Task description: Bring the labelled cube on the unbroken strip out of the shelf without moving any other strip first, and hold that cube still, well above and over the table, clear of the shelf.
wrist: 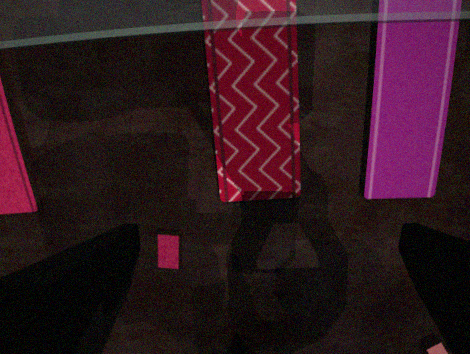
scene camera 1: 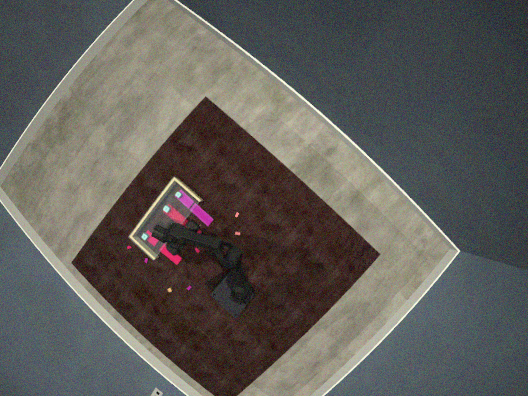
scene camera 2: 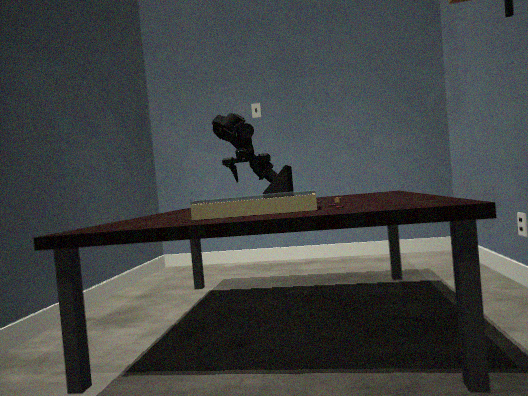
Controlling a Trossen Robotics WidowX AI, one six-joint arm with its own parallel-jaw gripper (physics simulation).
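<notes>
The shelf [scene camera 1: 152,206] [scene camera 2: 255,206] has pale walls and a clear top, whose front edge crosses the wrist view. The red zigzag strip [scene camera 1: 176,215] [wrist: 256,110] runs out under that edge, with no gap in its visible part; a pale labelled cube [scene camera 1: 166,208] sits on its inner end. The purple strip [scene camera 1: 202,215] [wrist: 412,110] and the pink strip [scene camera 1: 171,255] [wrist: 12,185] each show a gap in scene camera 1, with cubes [scene camera 1: 178,194] [scene camera 1: 144,236] at their inner ends. My gripper [scene camera 2: 237,180] [wrist: 269,236] is open and empty, above the table, just short of the zigzag strip's outer end.
Small flat pieces lie about on the table: a pink one [scene camera 1: 197,250] [wrist: 168,251] near the zigzag strip's end, salmon ones [scene camera 1: 237,214] [scene camera 1: 237,233] beyond the purple strip, and an orange one [scene camera 1: 169,290]. The arm covers part of the shelf front in scene camera 1.
</notes>
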